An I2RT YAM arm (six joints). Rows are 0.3 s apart.
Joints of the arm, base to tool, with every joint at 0 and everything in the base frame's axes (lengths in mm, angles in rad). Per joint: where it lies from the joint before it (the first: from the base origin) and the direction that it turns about. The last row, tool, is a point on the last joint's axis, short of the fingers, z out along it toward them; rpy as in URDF.
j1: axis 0 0 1 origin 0 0 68
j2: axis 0 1 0 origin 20 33.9 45.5
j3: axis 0 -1 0 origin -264 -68.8 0
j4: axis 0 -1 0 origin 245 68.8 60
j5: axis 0 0 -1 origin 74 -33.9 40.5
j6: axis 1 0 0 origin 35.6 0 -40.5
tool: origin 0 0 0 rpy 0 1.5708 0
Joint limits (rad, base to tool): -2.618..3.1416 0..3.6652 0..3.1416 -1.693..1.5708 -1.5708..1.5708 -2.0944..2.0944
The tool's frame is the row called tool.
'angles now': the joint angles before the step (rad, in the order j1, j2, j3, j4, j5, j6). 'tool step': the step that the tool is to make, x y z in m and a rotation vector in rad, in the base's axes. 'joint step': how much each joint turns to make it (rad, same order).
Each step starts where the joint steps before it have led.
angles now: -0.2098 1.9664 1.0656 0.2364 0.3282 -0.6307
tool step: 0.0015 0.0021 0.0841 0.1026 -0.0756 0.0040
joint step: -0.0004 -0.1574 0.1580 -0.2897 -0.0739 0.0936
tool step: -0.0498 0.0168 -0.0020 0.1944 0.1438 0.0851
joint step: 0.0002 -0.1595 -0.1278 -0.2240 -0.1702 0.0626
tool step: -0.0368 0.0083 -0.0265 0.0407 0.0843 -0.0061
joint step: -0.0001 -0.0841 -0.1723 -0.0043 -0.0132 0.0189
